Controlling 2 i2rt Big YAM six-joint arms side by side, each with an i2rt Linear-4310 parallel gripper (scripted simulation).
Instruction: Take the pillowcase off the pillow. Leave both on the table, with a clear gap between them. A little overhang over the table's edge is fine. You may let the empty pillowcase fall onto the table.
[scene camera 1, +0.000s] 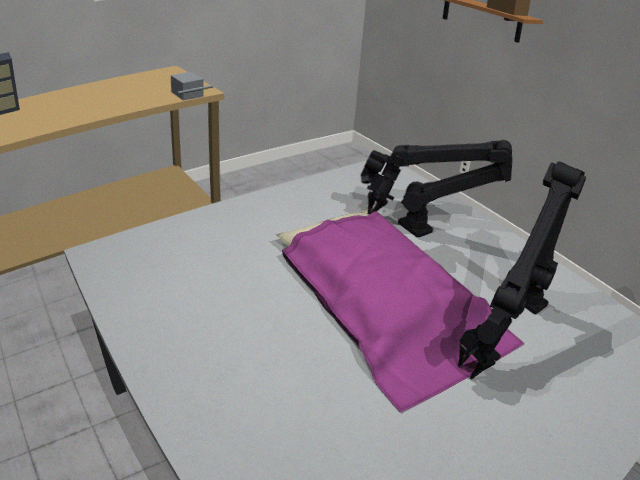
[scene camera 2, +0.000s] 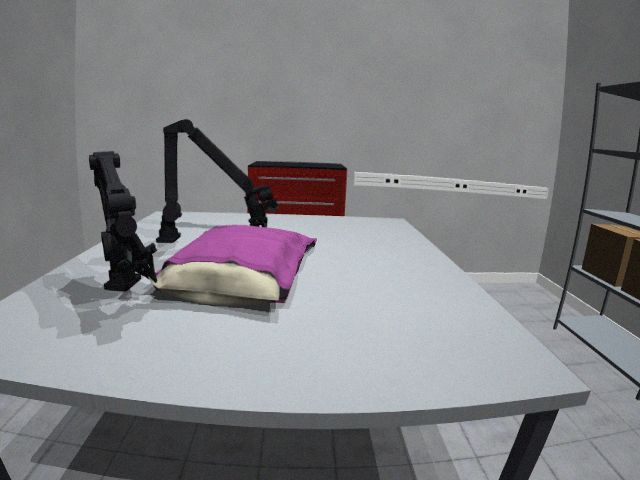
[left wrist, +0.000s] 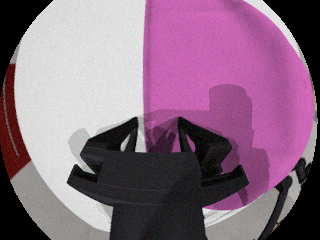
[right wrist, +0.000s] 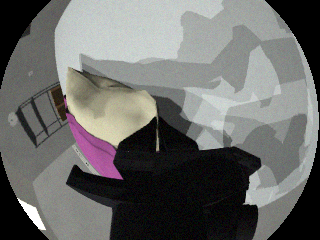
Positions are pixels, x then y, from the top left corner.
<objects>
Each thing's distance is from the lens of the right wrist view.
my right gripper (right wrist: 157, 120): 0.13 m
magenta pillowcase (right wrist: 100, 154): 0.22 m
</objects>
